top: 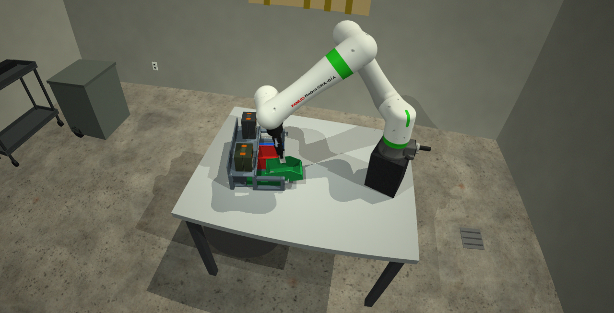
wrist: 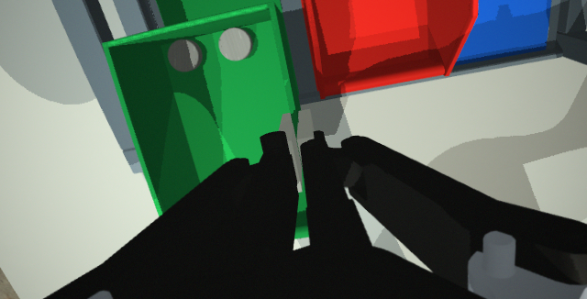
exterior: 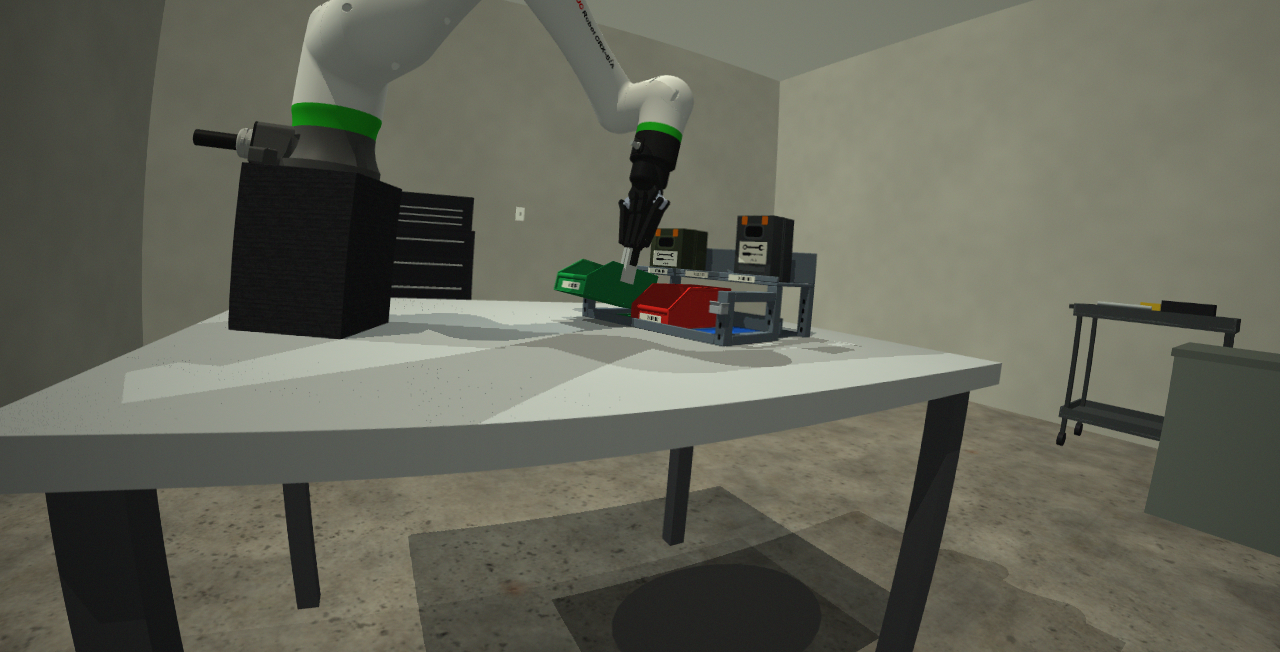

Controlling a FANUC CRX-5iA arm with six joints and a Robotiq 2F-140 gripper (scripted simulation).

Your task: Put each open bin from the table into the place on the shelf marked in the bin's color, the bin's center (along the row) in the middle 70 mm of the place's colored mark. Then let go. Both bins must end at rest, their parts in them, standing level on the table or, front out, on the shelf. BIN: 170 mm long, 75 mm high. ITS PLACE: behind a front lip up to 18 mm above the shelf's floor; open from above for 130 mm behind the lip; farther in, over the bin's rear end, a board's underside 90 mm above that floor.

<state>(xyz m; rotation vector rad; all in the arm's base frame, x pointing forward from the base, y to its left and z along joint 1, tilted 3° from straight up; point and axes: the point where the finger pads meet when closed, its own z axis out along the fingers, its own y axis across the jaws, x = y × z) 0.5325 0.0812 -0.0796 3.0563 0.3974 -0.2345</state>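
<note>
Now: the green bin 4 cm to the left of my hand, 4 cm below it and 2 cm behind it. The rest, counted from my hand: red bin: 10 cm ahead, 7 cm below, 4 cm to the right.
</note>
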